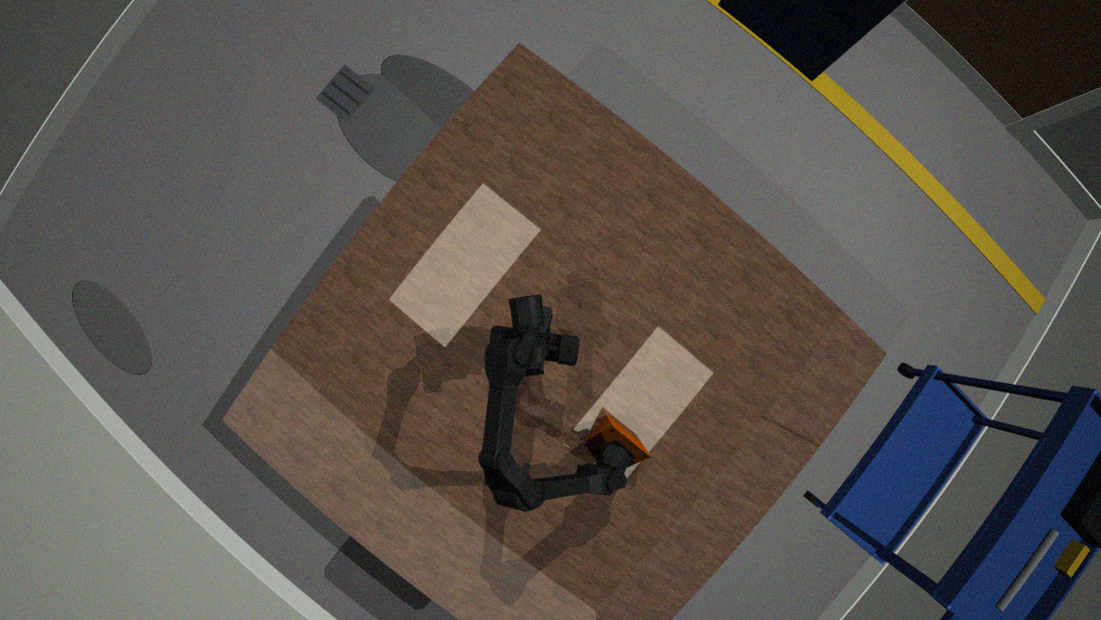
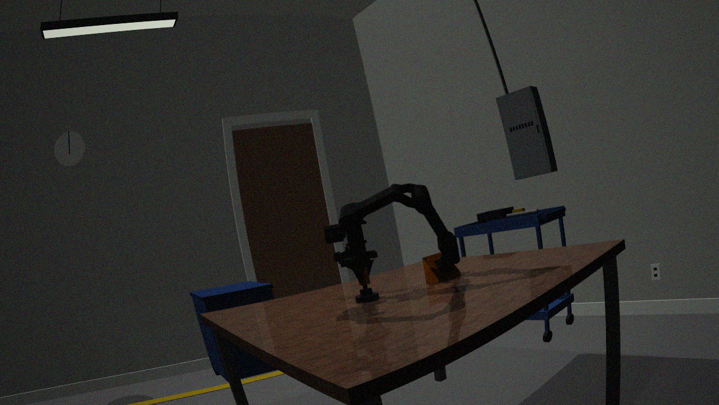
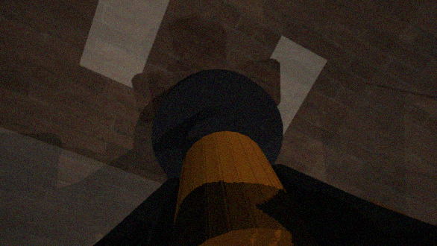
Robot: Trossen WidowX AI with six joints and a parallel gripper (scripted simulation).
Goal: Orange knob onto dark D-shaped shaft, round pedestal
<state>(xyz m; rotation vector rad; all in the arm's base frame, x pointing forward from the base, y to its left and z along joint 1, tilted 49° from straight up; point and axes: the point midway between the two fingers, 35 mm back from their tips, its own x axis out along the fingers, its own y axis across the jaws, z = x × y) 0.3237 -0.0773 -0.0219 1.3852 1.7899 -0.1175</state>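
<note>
My gripper tip is 2 cm below the orange knob. Also, from my gripper tip: round dark pedestal 4 cm below.
</note>
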